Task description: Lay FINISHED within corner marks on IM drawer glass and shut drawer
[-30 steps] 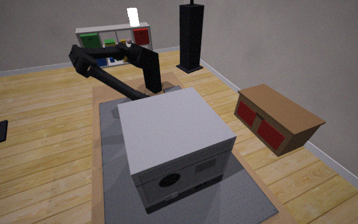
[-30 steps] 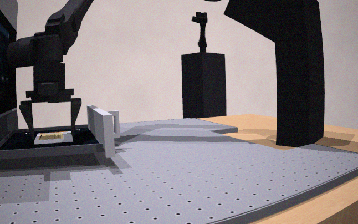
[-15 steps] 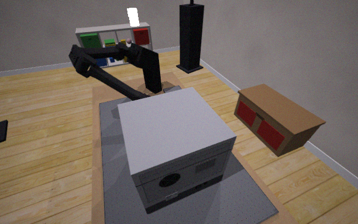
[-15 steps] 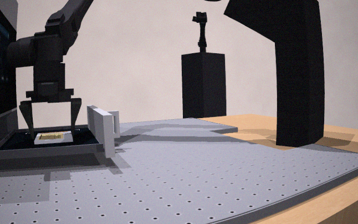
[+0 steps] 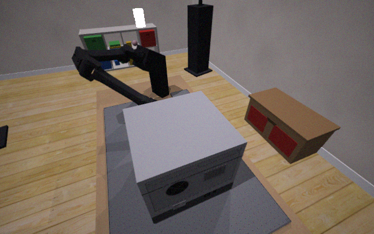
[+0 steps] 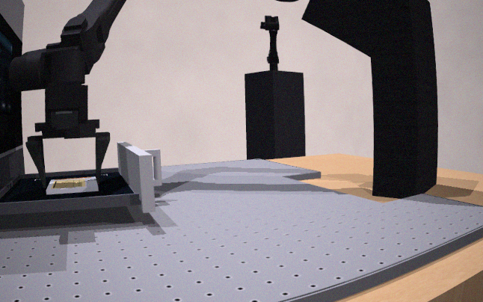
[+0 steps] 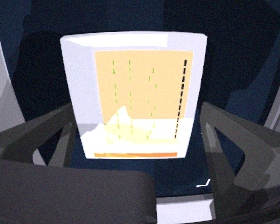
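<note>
The finished cassette lies 10 mm below my hand. Round my hand: drawer 10 mm ahead, 10 mm above.
</note>
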